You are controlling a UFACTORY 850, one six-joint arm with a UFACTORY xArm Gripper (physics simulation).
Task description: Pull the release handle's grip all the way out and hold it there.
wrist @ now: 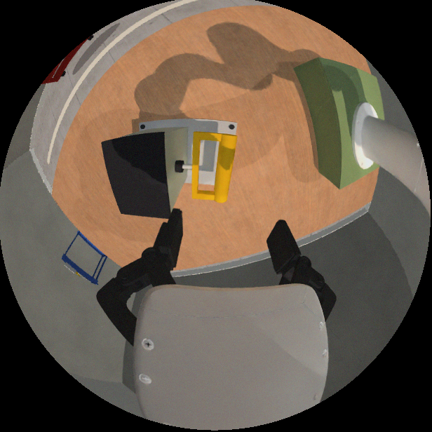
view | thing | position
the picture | my gripper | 229,226
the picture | grey base plate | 205,125
